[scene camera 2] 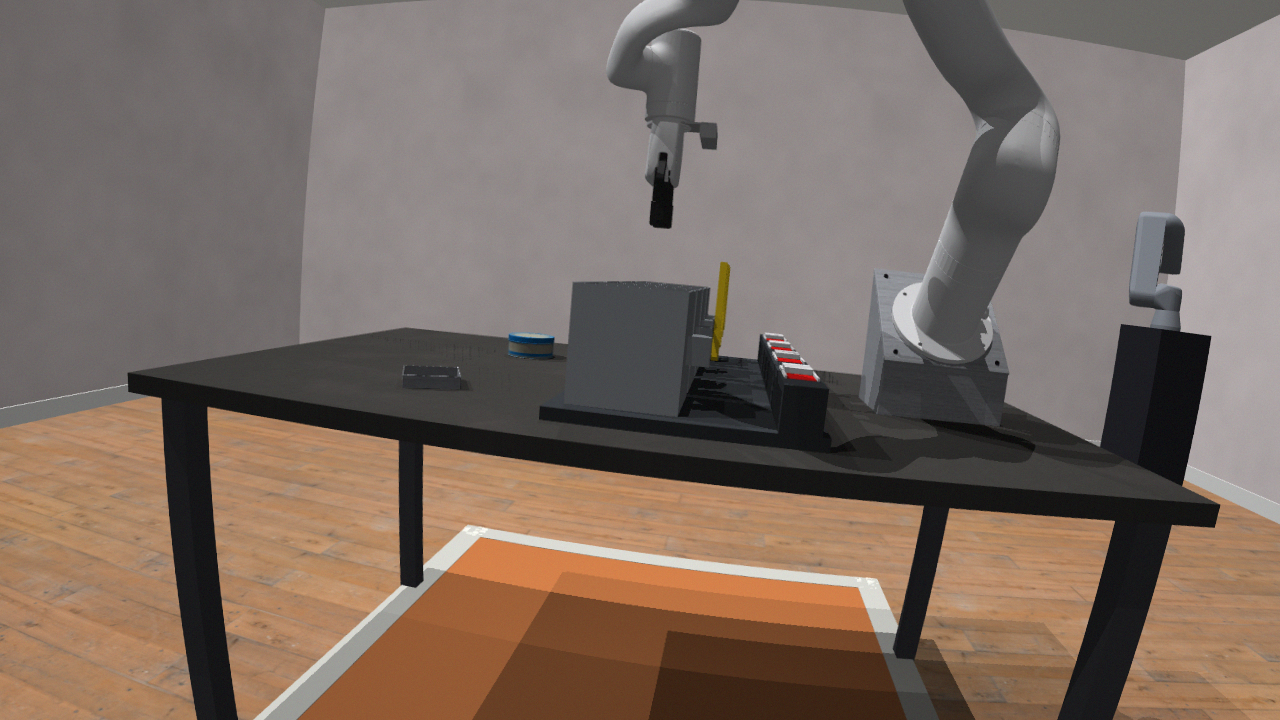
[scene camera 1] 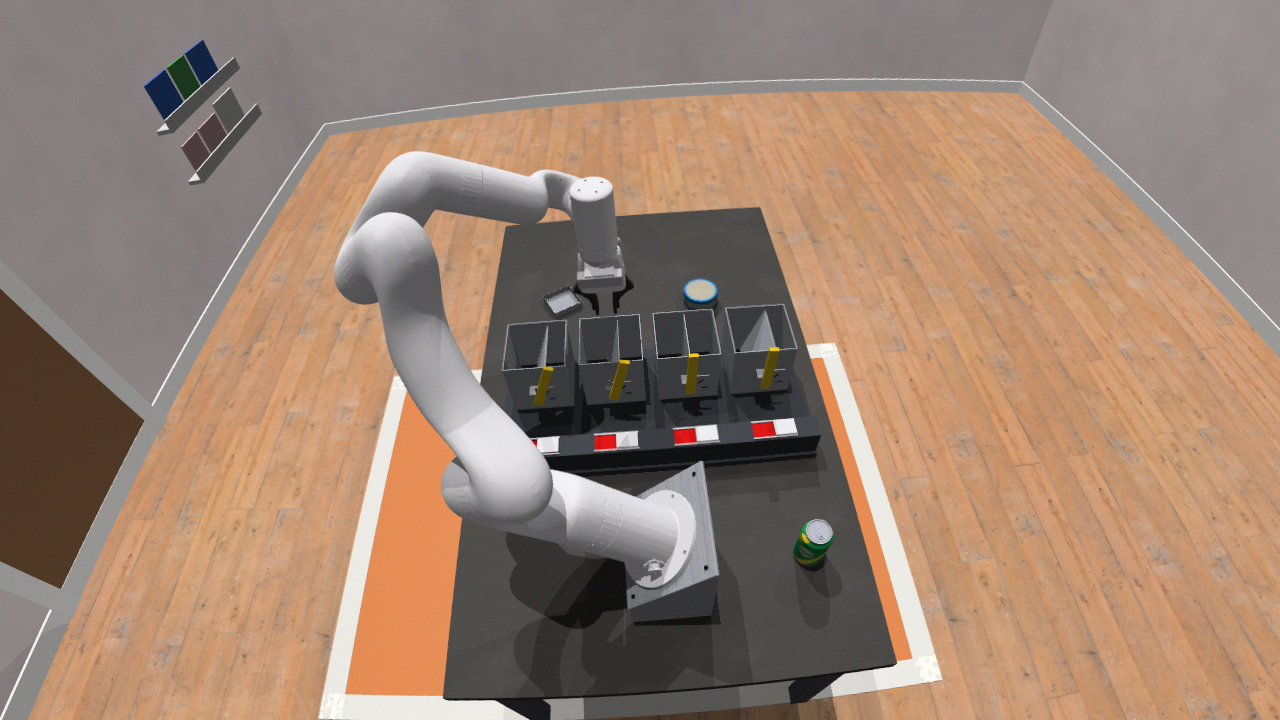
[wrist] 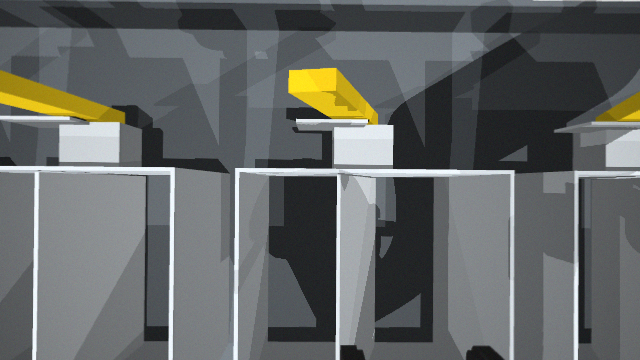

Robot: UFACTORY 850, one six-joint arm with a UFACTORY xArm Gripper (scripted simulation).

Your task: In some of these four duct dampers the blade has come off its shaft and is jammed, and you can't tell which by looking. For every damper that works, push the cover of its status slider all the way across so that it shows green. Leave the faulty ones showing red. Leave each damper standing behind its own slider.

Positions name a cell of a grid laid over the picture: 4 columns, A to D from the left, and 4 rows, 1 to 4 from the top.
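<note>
Scene camera 1 shows the gripper (scene camera 1: B2) along with a damper (scene camera 1: C2), a damper (scene camera 1: C3) and a damper (scene camera 1: B2). In scene camera 2 the gripper (scene camera 2: C2) can be seen, as can a damper (scene camera 2: B2).
</note>
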